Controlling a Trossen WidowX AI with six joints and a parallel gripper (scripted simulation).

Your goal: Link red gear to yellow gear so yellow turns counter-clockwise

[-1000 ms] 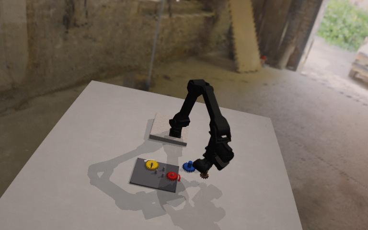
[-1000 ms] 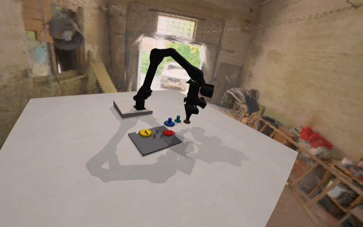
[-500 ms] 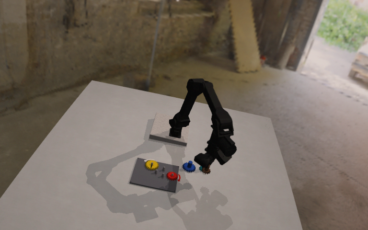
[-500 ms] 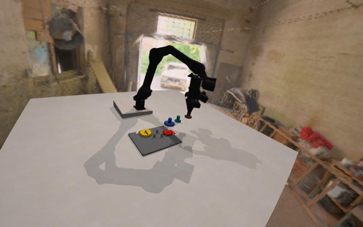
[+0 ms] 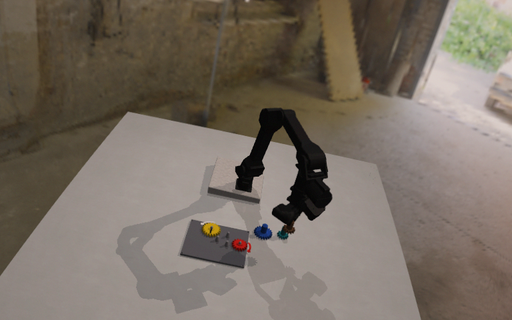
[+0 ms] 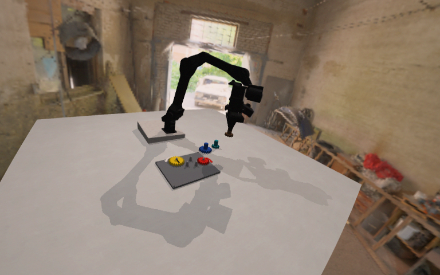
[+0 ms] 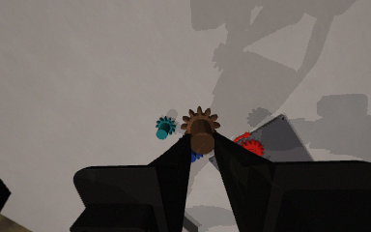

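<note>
Now: gripper tip 10 mm short of the red gear, 150 mm to the left of it and 120 mm above it. Also, from my gripper tip: brown gear 10 mm below; then teal gear 80 mm behind, 10 mm to the left, 120 mm below; then blue gear 80 mm behind, 70 mm to the right, 120 mm below.
</note>
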